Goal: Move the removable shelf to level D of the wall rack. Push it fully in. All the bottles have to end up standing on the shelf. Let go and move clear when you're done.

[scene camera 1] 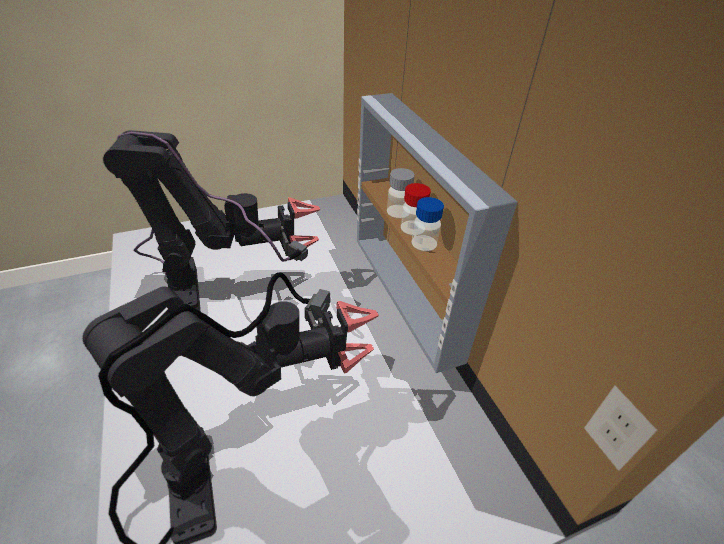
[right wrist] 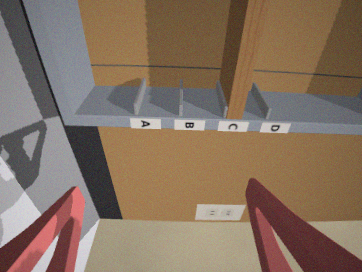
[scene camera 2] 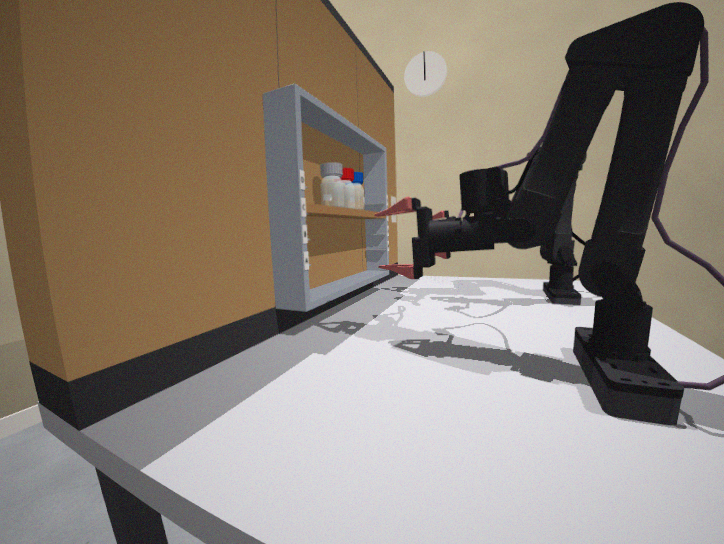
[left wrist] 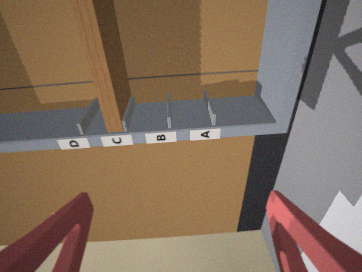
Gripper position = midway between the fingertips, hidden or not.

In view: the left gripper [scene camera 2: 377,241], the right gripper [scene camera 1: 375,330], a wooden shelf [scene camera 1: 438,266], a grey-capped bottle [scene camera 2: 332,187], a blue-capped bottle [scene camera 1: 429,210], a red-capped bottle [scene camera 1: 413,192] and a grey wall rack [scene camera 1: 491,209].
The grey-capped bottle also shows in scene camera 1 [scene camera 1: 399,178]. The left gripper is seen too in the left wrist view [left wrist: 178,199]. The right gripper is seen too in the right wrist view [right wrist: 165,189]. The right wrist view does not show the grey-capped bottle: it is out of frame. The left wrist view misses the grey-capped bottle: it is out of frame.
